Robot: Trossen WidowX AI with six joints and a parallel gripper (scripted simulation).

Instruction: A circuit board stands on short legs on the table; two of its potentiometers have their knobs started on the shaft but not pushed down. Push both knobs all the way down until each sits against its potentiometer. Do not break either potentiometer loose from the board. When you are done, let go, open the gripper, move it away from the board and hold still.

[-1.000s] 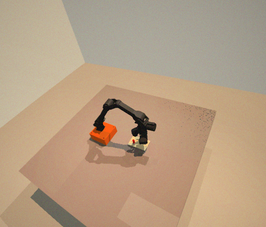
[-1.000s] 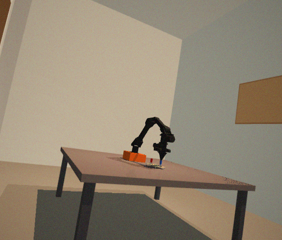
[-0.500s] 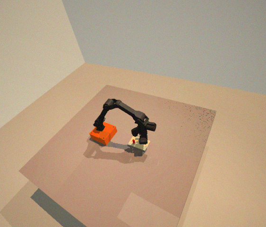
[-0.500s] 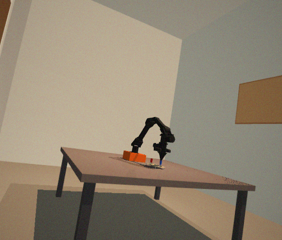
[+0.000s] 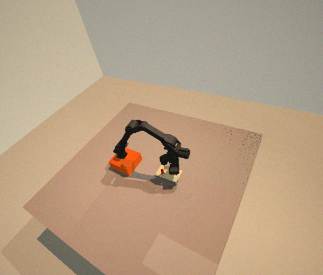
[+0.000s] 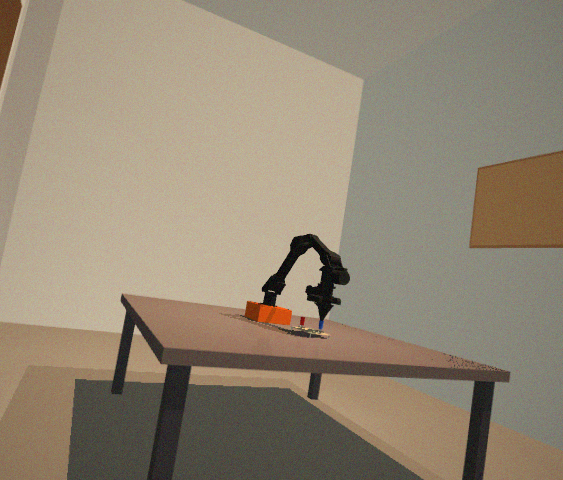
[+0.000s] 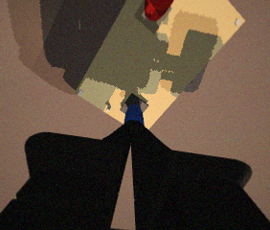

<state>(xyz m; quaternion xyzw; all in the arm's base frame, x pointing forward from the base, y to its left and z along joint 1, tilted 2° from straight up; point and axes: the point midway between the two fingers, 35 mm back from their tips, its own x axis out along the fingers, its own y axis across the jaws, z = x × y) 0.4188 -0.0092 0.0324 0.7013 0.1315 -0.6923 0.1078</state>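
My gripper tip is now 2 cm above the blue knob. From my gripper tip the other things lie so: red knob 9 cm behind, 3 cm to the right, 2 cm below.
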